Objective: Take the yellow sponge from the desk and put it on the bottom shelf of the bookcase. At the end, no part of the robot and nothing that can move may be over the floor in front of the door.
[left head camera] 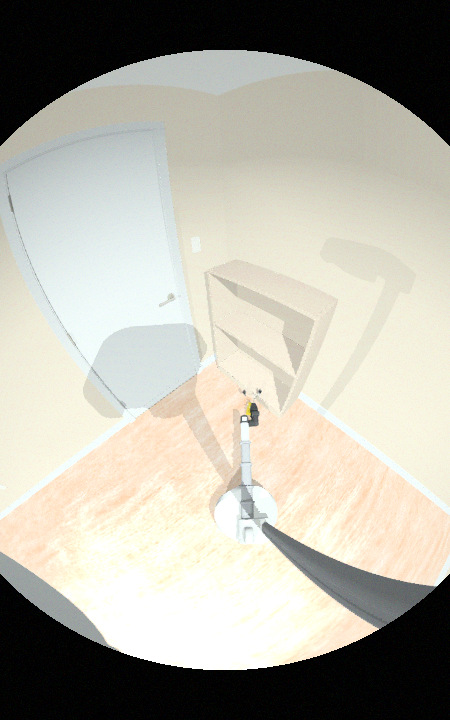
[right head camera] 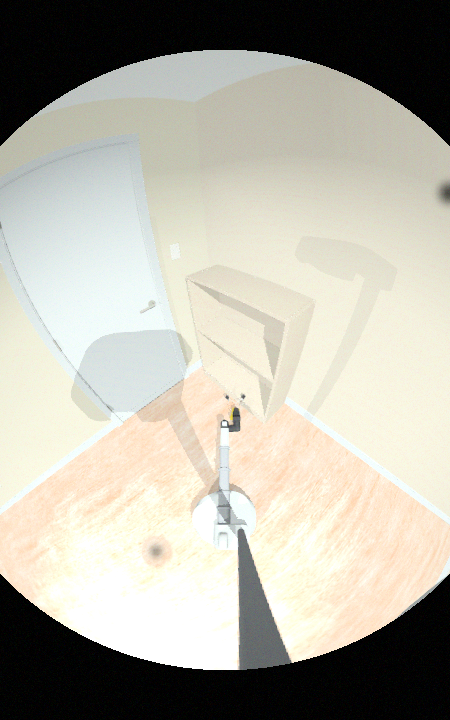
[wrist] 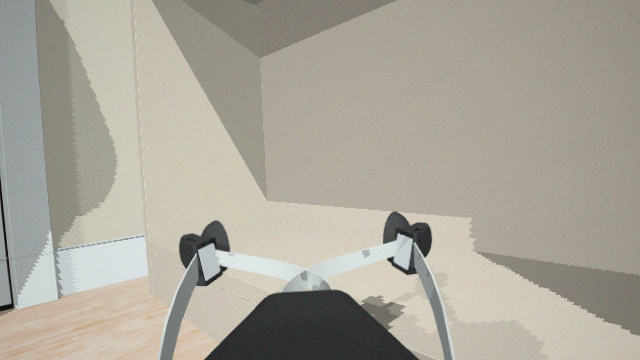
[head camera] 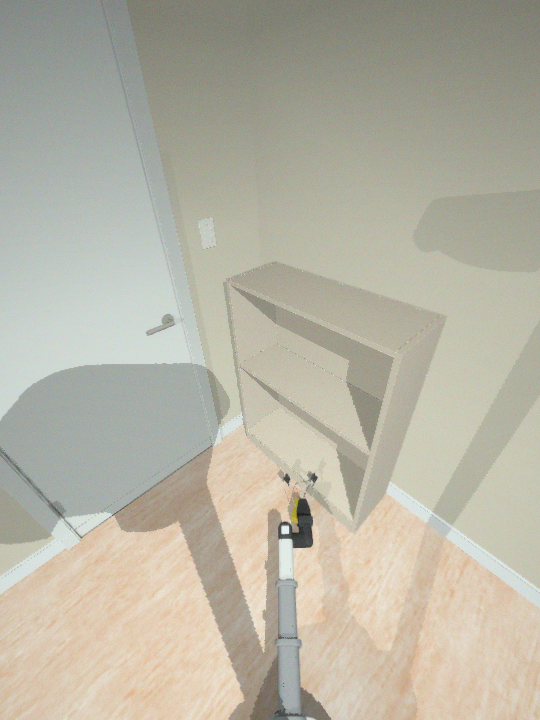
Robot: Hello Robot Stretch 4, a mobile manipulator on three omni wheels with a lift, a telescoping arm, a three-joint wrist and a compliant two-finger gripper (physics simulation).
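Frame: origin at the robot's base, x ahead, y right, z down, level; millimetres.
Seen in the pictures: gripper, fingertip midpoint: (left head camera: 251,388) (right head camera: 234,394) (wrist: 307,237) (head camera: 300,473).
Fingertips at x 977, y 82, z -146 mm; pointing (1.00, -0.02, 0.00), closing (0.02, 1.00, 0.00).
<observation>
Pixels of each thing's top centre, then the offset from my fingertips to it. "*": a spot on its surface instead. Level surfaces: height alone.
- yellow sponge, middle of its top: (head camera: 299,508) (left head camera: 250,407) dx -108, dy -8, dz +130 mm
- bottom shelf, its level: dz +74 mm
- lever handle, surface spot: (head camera: 161,325) * dx +203, dy -570, dz -760 mm
The yellow sponge (head camera: 294,510) (left head camera: 248,409) (right head camera: 232,413) shows as a thin strip beside the black body of my gripper, partly hidden by it. It lies outside the front edge of the bookcase, away from the fingertips; I cannot tell its height or whether it touches the floor. It does not show in the wrist view. My gripper (head camera: 299,478) (left head camera: 252,391) (right head camera: 235,397) (wrist: 307,237) is open with nothing between its fingertips, which are at the lower opening of the bookcase (head camera: 401,418) (left head camera: 310,361) (right head camera: 291,355). No sponge shows on the visible part of the bottom shelf (head camera: 284,436) (wrist: 300,225).
The closed white door (head camera: 75,261) (left head camera: 90,254) (right head camera: 79,254) stands left of the bookcase, with a lever handle (head camera: 161,325). The extended arm (head camera: 287,610) reaches toward the bookcase from the round base (left head camera: 225,515). White baseboards run along the walls.
</observation>
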